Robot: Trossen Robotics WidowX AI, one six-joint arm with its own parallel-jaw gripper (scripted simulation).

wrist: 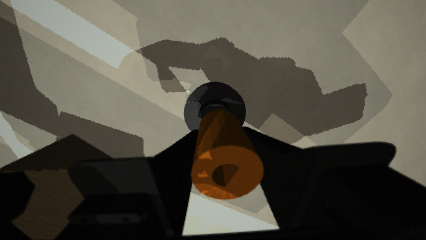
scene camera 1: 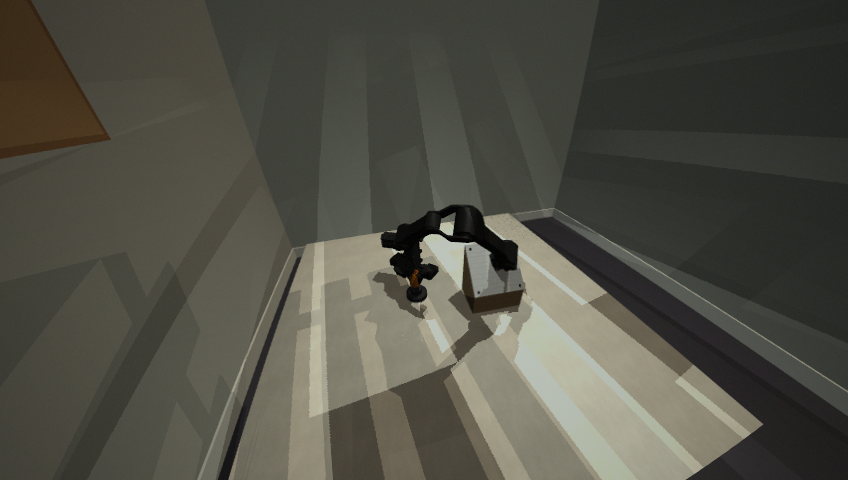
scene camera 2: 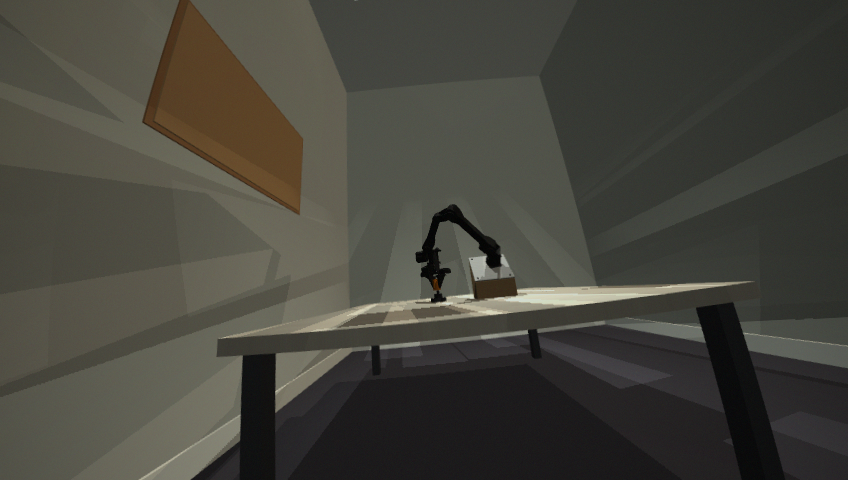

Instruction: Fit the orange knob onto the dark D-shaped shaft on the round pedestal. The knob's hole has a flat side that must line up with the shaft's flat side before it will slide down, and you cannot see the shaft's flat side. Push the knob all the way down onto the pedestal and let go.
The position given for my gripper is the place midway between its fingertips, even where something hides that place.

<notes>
My gripper (scene camera 1: 415, 282) holds an orange knob (wrist: 225, 166). I also see a pedestal (wrist: 213, 95).
My gripper also shows in the wrist view (wrist: 220, 132).
</notes>
